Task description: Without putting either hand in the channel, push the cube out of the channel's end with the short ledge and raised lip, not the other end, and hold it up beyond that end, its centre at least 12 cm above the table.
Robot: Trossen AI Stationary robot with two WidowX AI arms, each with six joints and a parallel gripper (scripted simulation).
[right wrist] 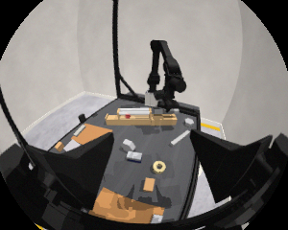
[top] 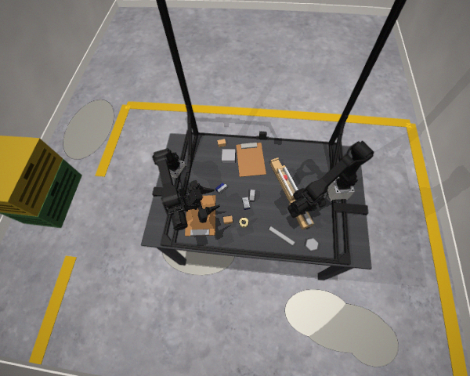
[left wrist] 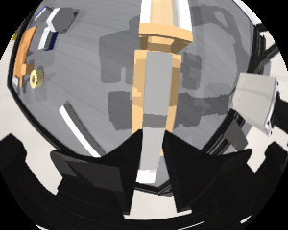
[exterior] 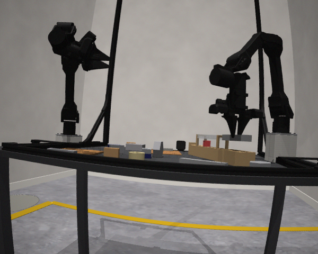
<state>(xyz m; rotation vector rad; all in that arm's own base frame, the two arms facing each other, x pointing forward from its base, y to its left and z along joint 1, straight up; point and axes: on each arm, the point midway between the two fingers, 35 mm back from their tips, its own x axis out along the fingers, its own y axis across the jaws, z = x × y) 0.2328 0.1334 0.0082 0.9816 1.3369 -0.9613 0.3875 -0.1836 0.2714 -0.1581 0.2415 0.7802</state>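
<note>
My left hand is 16 cm past the wooden bridge, 9 cm to the left of it and 6 cm above it.
</note>
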